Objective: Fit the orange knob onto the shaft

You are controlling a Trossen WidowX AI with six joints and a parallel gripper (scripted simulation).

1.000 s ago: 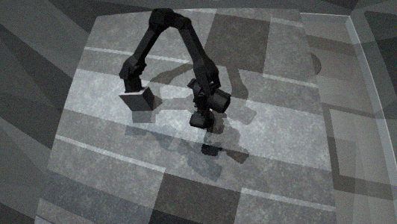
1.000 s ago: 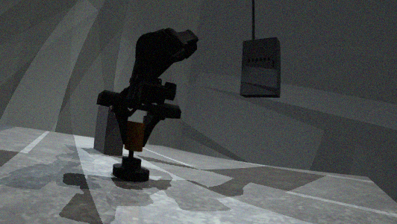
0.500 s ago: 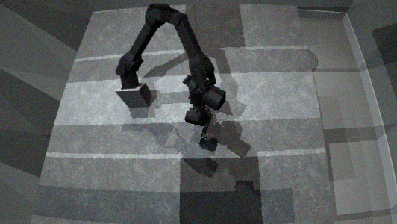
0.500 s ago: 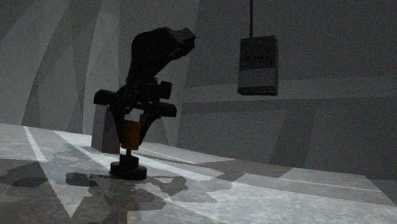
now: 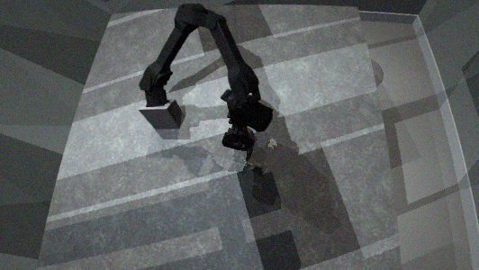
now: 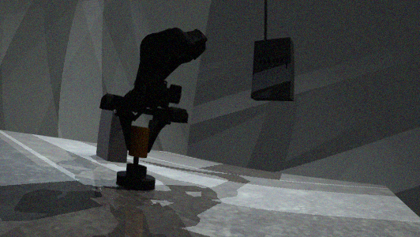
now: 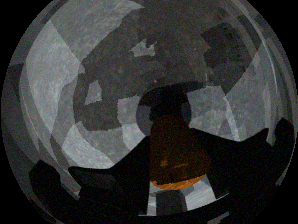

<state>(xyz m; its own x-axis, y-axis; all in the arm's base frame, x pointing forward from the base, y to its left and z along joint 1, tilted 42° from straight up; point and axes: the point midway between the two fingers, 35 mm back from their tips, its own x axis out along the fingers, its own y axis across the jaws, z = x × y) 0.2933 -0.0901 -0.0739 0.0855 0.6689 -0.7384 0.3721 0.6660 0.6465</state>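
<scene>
My gripper tip is now 2 cm below the knob. Round my gripper tip: dark pedestal: 4 cm below.
</scene>
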